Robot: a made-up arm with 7 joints. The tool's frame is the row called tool.
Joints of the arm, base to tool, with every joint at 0 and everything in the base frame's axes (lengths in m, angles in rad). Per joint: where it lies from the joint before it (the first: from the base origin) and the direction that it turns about. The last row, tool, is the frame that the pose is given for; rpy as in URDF.
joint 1: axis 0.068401 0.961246 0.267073 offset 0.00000 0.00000 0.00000
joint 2: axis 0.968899 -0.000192 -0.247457 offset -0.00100 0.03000 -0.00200
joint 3: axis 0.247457 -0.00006 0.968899 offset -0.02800 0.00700 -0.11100
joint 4: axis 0.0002 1 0.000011 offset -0.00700 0.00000 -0.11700
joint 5: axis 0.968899 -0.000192 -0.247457 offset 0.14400 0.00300 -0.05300
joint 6: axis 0.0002 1 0.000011 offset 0.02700 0.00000 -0.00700
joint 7: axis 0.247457 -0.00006 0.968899 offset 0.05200 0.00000 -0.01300
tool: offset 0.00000 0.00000 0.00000 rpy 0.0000 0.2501 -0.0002
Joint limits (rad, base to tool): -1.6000..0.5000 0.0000..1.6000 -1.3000..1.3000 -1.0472..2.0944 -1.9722..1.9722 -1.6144..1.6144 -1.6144..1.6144
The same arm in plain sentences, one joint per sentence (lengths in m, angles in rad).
The arm has seven revolute joints in a row. What follows holds with every joint at zero, and every direction is one of the base frame's. The first joint lies at the same point as the base frame's origin and rotates about the direction (0.068403, 0.961235, 0.26711), from -1.6 to 0.5 rad. The second joint lies 0.001 m along -x and 0.03 m along +y and 0.002 m along -z from the first joint and rotates about the direction (0.968889, -0.0002, -0.247497), from 0 to 1.6 rad. The third joint lies 0.028 m along -x and 0.007 m along +y and 0.111 m along -z from the second joint and rotates about the direction (0.247497, -0.0001, 0.968889), from -1.3 to 1.3 rad. The fourth joint lies 0.007 m along -x and 0.117 m along -z from the third joint and rotates about the direction (0.0002, 1, 0), from -1.0472 to 2.0944 rad. The fifth joint lies 0.144 m along +x and 0.003 m along +y and 0.053 m along -z from the fourth joint and rotates about the direction (0.968889, -0.0002, -0.247497), from -1.9722 to 1.9722 rad. The sixth joint lies 0.027 m along +x and 0.007 m along -z from the fifth joint and rotates about the direction (0.0002, 1, 0), from -1.6144 to 1.6144 rad. The seventh joint lies 0.052 m along +x and 0.013 m along -z from the sixth joint and rotates about the direction (0.247497, -0.0001, 0.968889), from -1.6144 to 1.6144 rad. The tool frame, which is the frame that the pose is given for, lies at the same point as the seventh joint; its axes are the base frame's turned by roll 0, pitch 0.2501 and yaw -0.0002 rad (as in URDF: about the fixed x, then y, then z).
